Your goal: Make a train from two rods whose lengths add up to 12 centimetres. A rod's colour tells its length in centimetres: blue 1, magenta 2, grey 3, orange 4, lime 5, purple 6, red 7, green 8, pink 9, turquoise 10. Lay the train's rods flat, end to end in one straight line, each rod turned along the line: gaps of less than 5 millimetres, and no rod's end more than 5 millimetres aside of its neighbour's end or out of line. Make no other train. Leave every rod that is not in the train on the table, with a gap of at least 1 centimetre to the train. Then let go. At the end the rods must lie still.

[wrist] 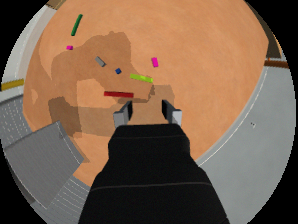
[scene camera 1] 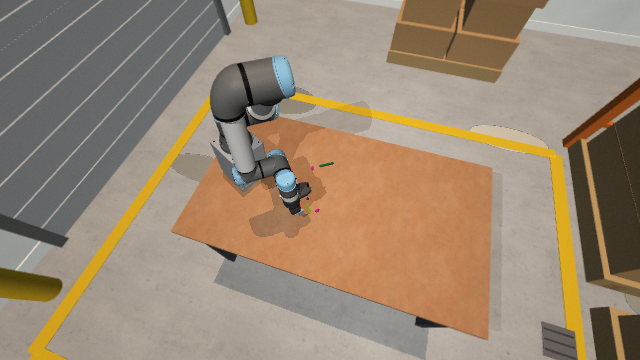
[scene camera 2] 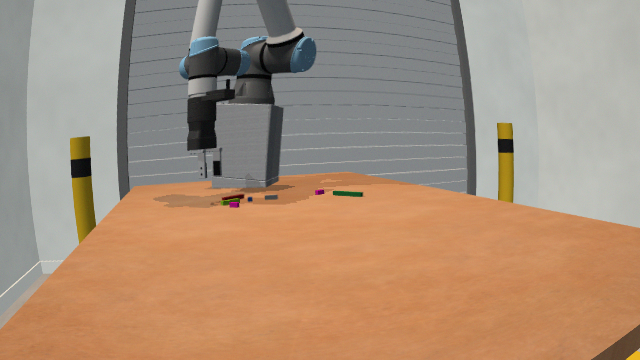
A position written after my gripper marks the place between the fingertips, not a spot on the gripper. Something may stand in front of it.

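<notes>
My gripper (scene camera 2: 210, 176) seen. Gripper also visible in the wrist view (wrist: 147, 106).
</notes>
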